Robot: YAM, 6 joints.
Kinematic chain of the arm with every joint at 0, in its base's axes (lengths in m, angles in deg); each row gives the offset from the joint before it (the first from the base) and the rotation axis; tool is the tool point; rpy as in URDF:
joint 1: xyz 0 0 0.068 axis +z
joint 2: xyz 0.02 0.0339 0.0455 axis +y
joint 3: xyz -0.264 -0.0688 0 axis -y
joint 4: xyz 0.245 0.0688 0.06 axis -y
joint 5: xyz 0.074 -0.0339 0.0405 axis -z
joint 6: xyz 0.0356 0 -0.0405 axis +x
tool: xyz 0 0 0 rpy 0 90 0
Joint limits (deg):
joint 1: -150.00..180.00
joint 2: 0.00..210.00
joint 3: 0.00..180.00
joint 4: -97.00..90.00
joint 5: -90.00..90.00
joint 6: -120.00..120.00
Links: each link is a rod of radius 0.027 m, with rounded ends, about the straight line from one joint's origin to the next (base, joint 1, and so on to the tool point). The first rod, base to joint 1, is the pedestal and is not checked.
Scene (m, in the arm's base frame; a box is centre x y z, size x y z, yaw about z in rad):
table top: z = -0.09
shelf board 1: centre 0.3 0.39 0 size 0.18 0.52 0.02 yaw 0.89
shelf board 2: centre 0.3 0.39 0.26 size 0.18 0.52 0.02 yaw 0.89
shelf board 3: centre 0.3 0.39 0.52 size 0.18 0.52 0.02 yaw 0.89
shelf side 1: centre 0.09 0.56 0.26 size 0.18 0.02 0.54 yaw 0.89
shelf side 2: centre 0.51 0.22 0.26 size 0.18 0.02 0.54 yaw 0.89
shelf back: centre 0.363 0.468 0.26 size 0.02 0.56 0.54 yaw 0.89
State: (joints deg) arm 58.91 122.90 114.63 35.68 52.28 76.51
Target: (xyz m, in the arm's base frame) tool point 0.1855 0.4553 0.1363
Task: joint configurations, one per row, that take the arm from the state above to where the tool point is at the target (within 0.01 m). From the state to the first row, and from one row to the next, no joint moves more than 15 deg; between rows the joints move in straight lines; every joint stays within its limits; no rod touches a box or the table.
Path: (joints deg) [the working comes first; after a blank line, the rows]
Joints at the target: 71.24 131.41 82.88 29.10 55.20 76.51
Straight joint move there: touches shelf board 2.

1: 60.34 111.70 102.40 33.99 54.94 76.51
2: 61.76 100.51 90.17 32.29 57.59 76.51
3: 63.19 89.31 77.94 30.60 60.25 76.51
4: 64.62 78.12 65.71 28.91 62.90 76.51
5: 72.31 92.39 57.14 25.42 61.93 76.51
6: 80.00 106.66 48.57 21.93 60.95 76.51
7: 77.08 114.91 60.01 24.32 59.04 76.51
8: 74.16 123.16 71.44 26.71 57.12 76.51
9: 71.24 131.41 82.88 29.10 55.20 76.51

